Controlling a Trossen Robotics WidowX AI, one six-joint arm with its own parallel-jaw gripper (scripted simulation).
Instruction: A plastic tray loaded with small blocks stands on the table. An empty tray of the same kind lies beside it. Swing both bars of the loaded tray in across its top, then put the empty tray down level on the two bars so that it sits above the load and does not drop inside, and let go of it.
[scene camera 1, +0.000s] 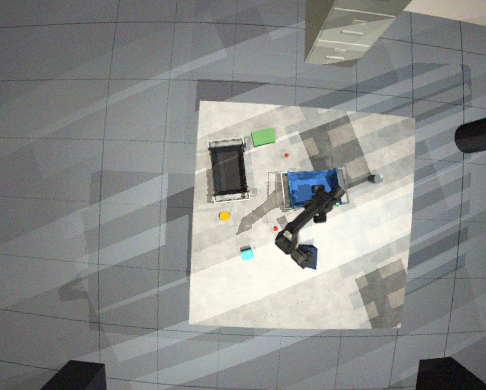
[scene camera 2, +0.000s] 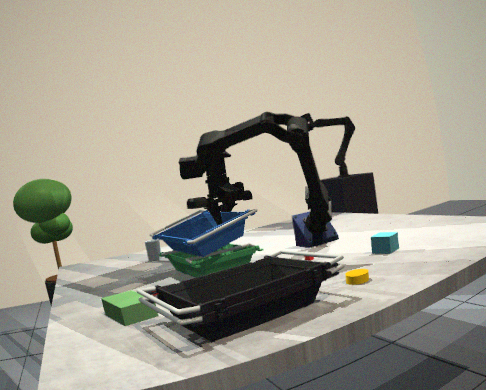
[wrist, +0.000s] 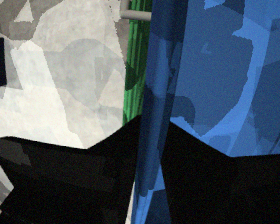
A blue tray shows in scene camera 1, in scene camera 2 and in the wrist view (205, 73). One and the same spot on the blue tray: (scene camera 2: 200, 235) is (scene camera 1: 288, 178).
